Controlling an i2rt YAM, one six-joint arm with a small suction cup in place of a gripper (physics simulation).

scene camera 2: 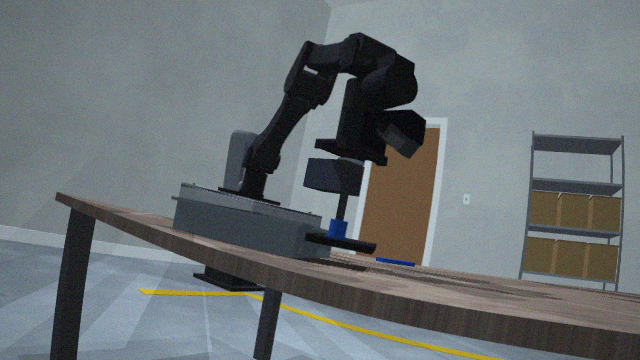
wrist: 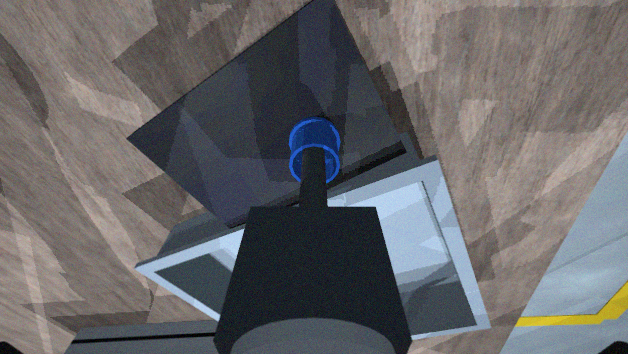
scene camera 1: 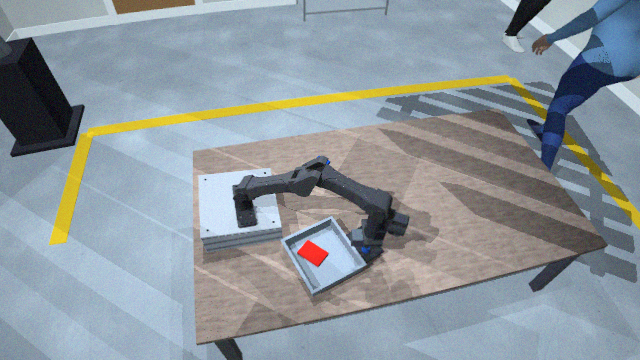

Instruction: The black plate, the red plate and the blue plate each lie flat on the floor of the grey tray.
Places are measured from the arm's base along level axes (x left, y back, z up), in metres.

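Pixels of known places: hand at its tool point: [scene camera 2: 334,244] [wrist: 313,133] [scene camera 1: 364,250]; arm's base at its link origin: [scene camera 2: 250,198] [scene camera 1: 243,205].
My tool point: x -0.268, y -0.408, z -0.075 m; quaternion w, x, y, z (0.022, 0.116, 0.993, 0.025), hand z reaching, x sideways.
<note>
For each thing: its top centre in the pictures, then the offset to it from my tool point. Level surfaces: height alone.
- black plate at its top centre: [wrist: 266,150] [scene camera 2: 345,236] [scene camera 1: 363,242] dx +0.026, dy -0.004, dz +0.016 m
- grey tray at its top centre: [wrist: 327,300] [scene camera 2: 262,217] [scene camera 1: 322,252] dx +0.024, dy +0.158, dz +0.022 m
- red plate at its top centre: [scene camera 1: 312,252] dx +0.051, dy +0.189, dz -0.015 m
- blue plate at its top centre: [scene camera 2: 395,259] [scene camera 1: 318,164] dx +0.489, dy +0.049, dz -0.017 m
- wooden table at its surface level: dz -0.028 m
The black plate [scene camera 1: 372,255] [scene camera 2: 357,244] [wrist: 225,115] hangs from my suction cup [scene camera 1: 366,249] [scene camera 2: 338,229] [wrist: 314,150], low beside the right wall of the grey tray [scene camera 1: 340,280] [scene camera 2: 240,227] [wrist: 465,265]. It is outside the tray, close to the wall; whether they touch is unclear. The red plate [scene camera 1: 313,253] lies inside the tray, toward its left side, and is hidden in the wrist view. The blue plate [scene camera 1: 327,161] [scene camera 2: 395,261] lies on the table behind the arm, mostly covered by the arm in scene camera 1.
The wooden table [scene camera 1: 450,250] [scene camera 2: 425,295] carries the grey base block [scene camera 1: 215,200] at its left, just behind the tray. The arm reaches from that block over the table. A person [scene camera 1: 600,60] stands beyond the table's right end, and a shelf rack [scene camera 2: 530,200] stands by the far wall.
</note>
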